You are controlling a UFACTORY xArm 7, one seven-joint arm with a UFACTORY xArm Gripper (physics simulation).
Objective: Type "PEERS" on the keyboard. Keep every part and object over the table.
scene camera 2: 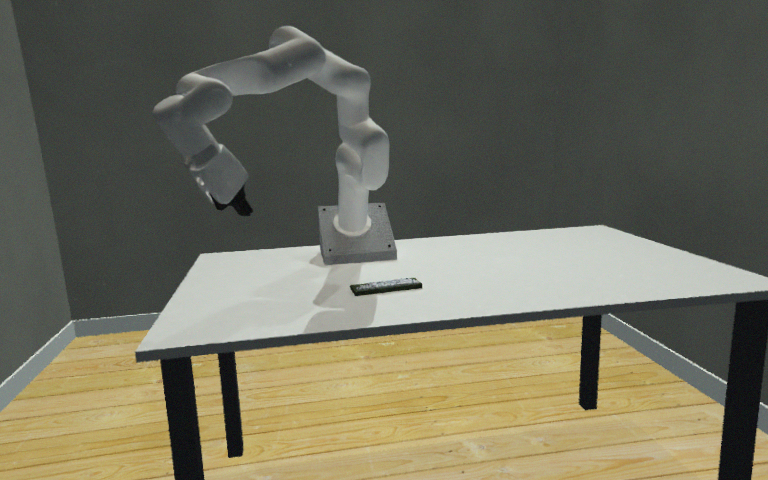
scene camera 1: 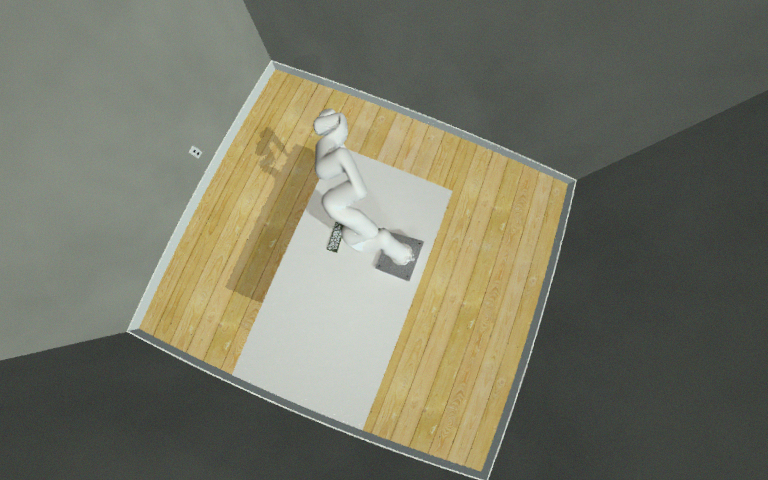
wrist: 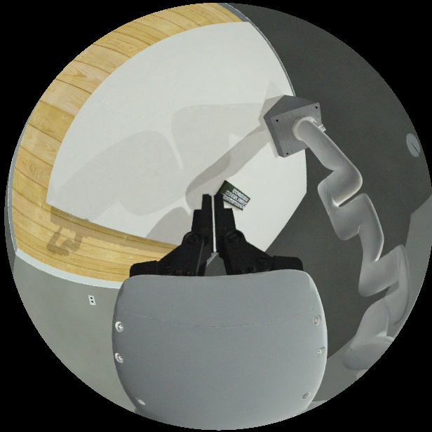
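Where they show: gripper, between the fingertips: (scene camera 2: 247, 213); arm's base, origin of its link: (scene camera 2: 352, 224) (scene camera 1: 401, 254).
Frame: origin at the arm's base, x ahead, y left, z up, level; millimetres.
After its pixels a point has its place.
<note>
A small dark green keyboard with pale keys (scene camera 1: 334, 238) @[x 404, y 56, z -91 mm] (scene camera 2: 386, 285) @[x 421, y 39, z -86 mm] (wrist: 235, 195) lies flat on the white table (scene camera 1: 322, 322) @[x 273, y 536, z -103 mm] (scene camera 2: 509, 271) @[x 332, y 414, z -103 mm] (wrist: 150, 65). In the second scene view it lies in front of the arm's base; in the first scene view the arm hides one end of it. My gripper (scene camera 2: 244, 210) @[x 446, y -293, z 129 mm] (wrist: 212, 207) is shut and empty. It hangs tilted, well above the table's height and to the left of the keyboard in the second scene view. In the wrist view the black fingertips overlap the near corner of the keyboard. In the first scene view the arm hides the gripper.
The arm's grey base plate (scene camera 1: 396, 270) @[x -5, y 96, z 2 mm] (scene camera 2: 359, 253) @[x 112, y 7, z -73 mm] (wrist: 284, 135) stands on the table behind the keyboard. The white arm (scene camera 1: 345, 198) @[x 302, y -48, z 490 mm] (scene camera 2: 266, 67) @[x 505, y -219, z 450 mm] (wrist: 345, 175) arches high above the table. The table's front edge (scene camera 2: 453, 326) @[x 649, y 150, z -120 mm] runs in front of the keyboard. Shadows of the arm fall beside the keyboard.
</note>
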